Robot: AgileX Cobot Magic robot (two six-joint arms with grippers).
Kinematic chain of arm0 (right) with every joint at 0, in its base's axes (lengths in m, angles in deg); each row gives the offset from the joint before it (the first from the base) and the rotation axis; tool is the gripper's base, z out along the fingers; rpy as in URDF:
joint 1: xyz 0 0 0.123 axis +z
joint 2: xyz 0 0 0 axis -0.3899 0.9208 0
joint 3: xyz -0.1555 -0.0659 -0.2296 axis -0.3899 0.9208 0
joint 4: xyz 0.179 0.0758 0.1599 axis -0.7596 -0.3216 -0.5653
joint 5: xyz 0 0 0 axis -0.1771 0.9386 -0.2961
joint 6: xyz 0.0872 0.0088 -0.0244 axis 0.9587 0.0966 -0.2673
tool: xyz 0 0 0 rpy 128.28 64.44 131.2
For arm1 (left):
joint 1: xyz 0 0 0.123 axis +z
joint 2: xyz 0 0 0 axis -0.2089 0.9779 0
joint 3: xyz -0.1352 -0.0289 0.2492 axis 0.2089 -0.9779 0
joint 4: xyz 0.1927 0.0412 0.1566 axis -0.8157 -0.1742 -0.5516
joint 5: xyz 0 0 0 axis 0.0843 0.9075 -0.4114
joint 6: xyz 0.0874 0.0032 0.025 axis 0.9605 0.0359 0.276
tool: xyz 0 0 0 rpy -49.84 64.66 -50.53
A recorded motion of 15 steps. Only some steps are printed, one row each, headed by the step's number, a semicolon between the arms.
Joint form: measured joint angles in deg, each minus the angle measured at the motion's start. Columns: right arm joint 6, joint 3, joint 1, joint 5, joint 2, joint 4; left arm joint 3, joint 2, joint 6, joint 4, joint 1, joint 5.
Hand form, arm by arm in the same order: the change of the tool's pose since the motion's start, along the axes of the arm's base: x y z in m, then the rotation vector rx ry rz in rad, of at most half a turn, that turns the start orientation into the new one. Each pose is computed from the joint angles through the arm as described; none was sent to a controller.
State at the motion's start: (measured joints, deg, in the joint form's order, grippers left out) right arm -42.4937 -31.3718 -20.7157 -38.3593 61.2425 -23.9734; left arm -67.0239 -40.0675 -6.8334 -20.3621 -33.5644 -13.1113
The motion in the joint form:
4: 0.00 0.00 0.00 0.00 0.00 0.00; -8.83 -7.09 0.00 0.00 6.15 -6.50
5: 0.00 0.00 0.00 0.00 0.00 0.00; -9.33 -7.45 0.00 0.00 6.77 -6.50
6: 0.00 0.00 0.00 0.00 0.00 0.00; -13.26 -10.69 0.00 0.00 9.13 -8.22
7: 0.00 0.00 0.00 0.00 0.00 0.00; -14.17 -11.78 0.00 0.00 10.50 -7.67
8: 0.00 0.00 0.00 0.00 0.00 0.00; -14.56 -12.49 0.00 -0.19 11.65 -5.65
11: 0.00 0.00 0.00 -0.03 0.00 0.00; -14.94 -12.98 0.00 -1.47 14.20 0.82
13: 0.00 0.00 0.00 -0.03 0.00 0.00; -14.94 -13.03 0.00 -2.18 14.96 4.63
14: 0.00 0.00 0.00 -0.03 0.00 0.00; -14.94 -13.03 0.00 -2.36 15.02 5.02
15: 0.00 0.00 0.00 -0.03 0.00 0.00; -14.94 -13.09 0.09 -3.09 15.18 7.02
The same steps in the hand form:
4: 0.0000 0.0000 0.0000 0.0000 0.0000 0.0000; -0.0060 0.0113 -0.0337 -0.0275 -0.0769 0.1253
5: 0.0000 0.0000 0.0000 0.0000 0.0000 0.0000; -0.0062 0.0120 -0.0363 -0.0263 -0.0748 0.1361
6: 0.0000 0.0000 0.0000 0.0000 0.0000 0.0000; -0.0084 0.0155 -0.0535 -0.0302 -0.0921 0.1820
7: 0.0000 0.0000 0.0000 0.0000 0.0000 0.0000; -0.0091 0.0170 -0.0586 -0.0273 -0.0864 0.2044
8: 0.0000 0.0000 0.0000 0.0000 0.0000 0.0000; -0.0095 0.0177 -0.0634 -0.0148 -0.0596 0.2191
11: 0.0000 0.0000 0.0000 0.0000 -0.0005 0.0000; -0.0097 0.0189 -0.0753 0.0371 0.0405 0.2482
13: 0.0000 0.0000 0.0000 0.0000 -0.0005 0.0000; -0.0102 0.0192 -0.0812 0.0654 0.1008 0.2531
14: 0.0000 0.0000 0.0000 0.0000 -0.0005 0.0000; -0.0102 0.0192 -0.0819 0.0701 0.1066 0.2536
15: 0.0000 0.0000 0.0000 0.0000 -0.0005 0.0000; -0.0107 0.0193 -0.0850 0.0923 0.1359 0.2533

